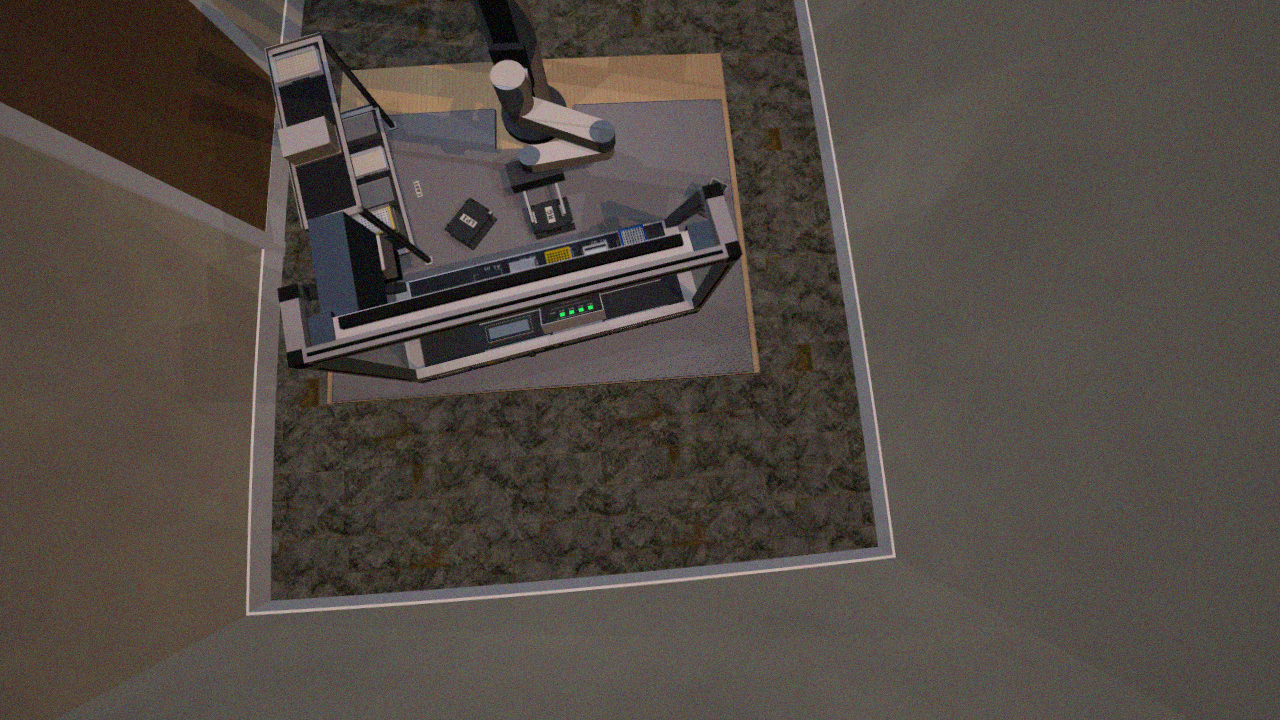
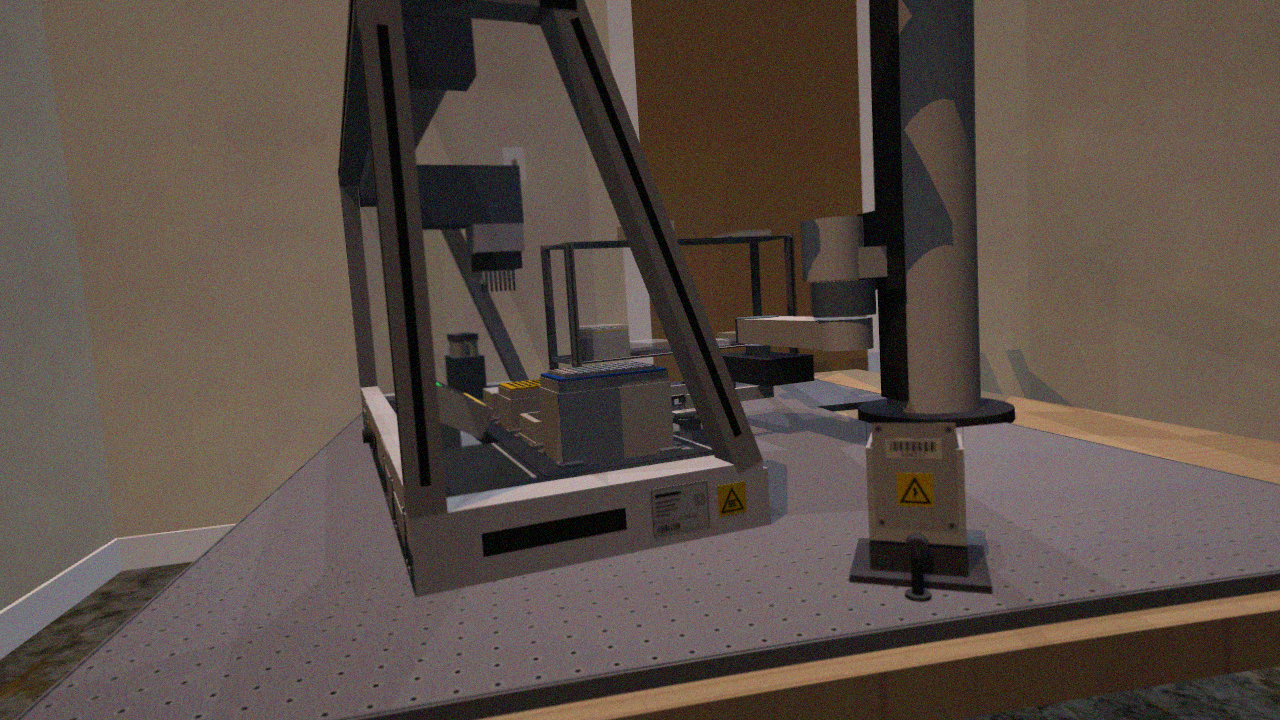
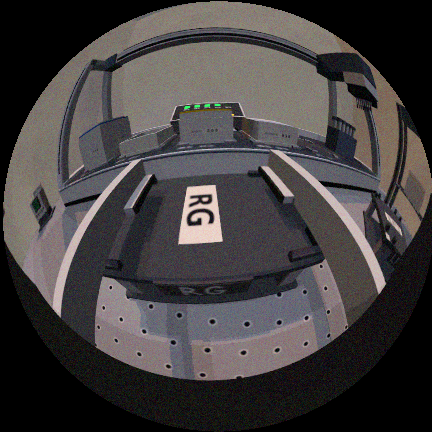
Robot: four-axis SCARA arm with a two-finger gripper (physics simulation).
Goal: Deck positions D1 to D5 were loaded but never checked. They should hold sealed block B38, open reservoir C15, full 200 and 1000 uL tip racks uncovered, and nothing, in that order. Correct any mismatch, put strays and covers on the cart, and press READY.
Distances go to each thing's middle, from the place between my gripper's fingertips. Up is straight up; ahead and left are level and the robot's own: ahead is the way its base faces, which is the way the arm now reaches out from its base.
Right now the dark pad marked RG (image 1: 548,214) is 30 mm behind my hand and 30 mm below it. Round my hand: pipetting head (image 1: 389,258) (240 mm ahead, 410 mm to the right, 270 mm above); white open reservoir (image 3: 141,142) (170 mm ahead, 160 mm to the left).
